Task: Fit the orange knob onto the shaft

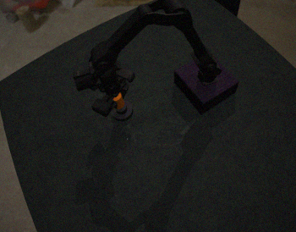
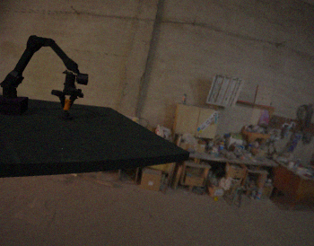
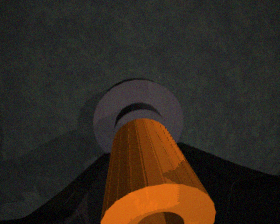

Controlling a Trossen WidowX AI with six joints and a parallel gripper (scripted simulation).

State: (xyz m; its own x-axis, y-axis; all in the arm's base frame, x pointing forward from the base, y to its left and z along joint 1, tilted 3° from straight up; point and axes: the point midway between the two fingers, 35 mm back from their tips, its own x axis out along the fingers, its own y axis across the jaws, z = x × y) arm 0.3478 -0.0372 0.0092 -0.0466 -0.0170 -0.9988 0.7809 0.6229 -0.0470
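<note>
Right now the dark shaft is 4 cm below my gripper tip. The rest, counted from my gripper tip: orange knob 2 cm above.
</note>
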